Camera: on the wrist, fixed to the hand. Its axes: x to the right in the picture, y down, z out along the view.
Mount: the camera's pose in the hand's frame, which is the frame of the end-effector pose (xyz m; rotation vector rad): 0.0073 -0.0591 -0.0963 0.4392 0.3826 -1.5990
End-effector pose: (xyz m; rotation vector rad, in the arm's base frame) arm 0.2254 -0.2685 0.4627 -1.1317 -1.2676 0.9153
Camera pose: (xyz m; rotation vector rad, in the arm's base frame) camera 0.3171 -0.2875 0.5264 0.2291 -1.1108 -0.2581
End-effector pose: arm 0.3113 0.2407 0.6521 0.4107 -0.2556 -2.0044
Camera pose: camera 0.2977 0.2606 0.5415 -1.1574 0.0657 2.3322
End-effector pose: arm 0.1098 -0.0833 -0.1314 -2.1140 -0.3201 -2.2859
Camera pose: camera 0.0056 -0.0396 -0.1390 0.6394 1.7634 1.4923
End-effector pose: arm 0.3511 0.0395 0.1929 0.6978 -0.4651 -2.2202
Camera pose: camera 0.3730 0.0620 0.0841 -1.3418 0.0818 1.9215
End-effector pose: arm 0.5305 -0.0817 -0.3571 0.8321 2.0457 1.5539
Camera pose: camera 0.4498 -0.1551 -0.3875 -0.9715 2.1826 0.3174
